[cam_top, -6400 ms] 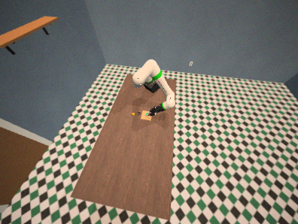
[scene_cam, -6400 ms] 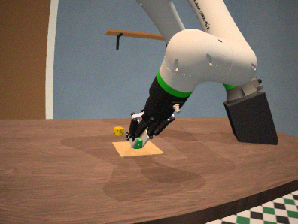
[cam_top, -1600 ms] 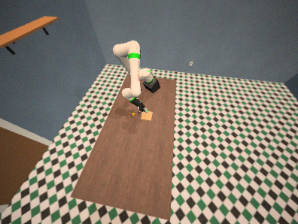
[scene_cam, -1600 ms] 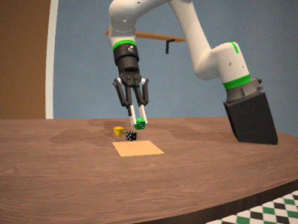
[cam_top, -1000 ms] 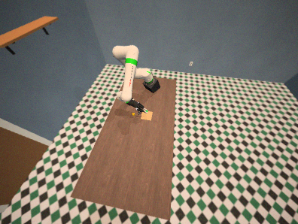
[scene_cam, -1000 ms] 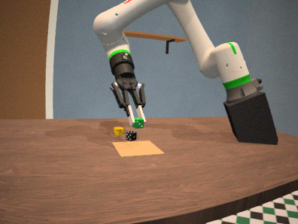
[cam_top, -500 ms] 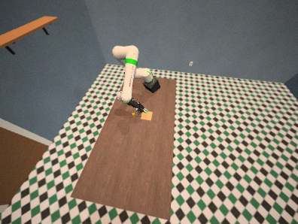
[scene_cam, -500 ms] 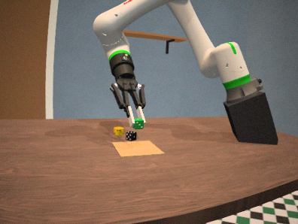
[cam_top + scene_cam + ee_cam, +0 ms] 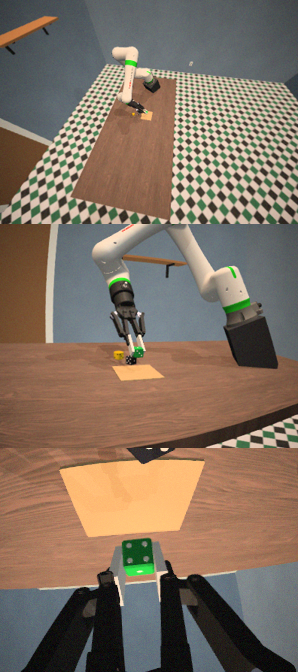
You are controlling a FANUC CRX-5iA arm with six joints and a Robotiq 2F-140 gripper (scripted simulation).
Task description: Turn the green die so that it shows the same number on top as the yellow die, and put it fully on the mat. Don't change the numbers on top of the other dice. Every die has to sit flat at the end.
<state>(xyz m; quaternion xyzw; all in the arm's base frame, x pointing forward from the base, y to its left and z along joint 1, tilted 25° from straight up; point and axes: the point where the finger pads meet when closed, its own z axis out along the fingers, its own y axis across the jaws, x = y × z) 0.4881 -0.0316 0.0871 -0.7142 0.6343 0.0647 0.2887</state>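
Right now the mat is 90 mm below my hand and 20 mm to the left of it. From my hand the other things lie so: yellow die (160 mm to the right, 80 mm below); then black die (80 mm to the right, 80 mm below, 20 mm behind); then green die (20 mm to the left, 20 mm below).
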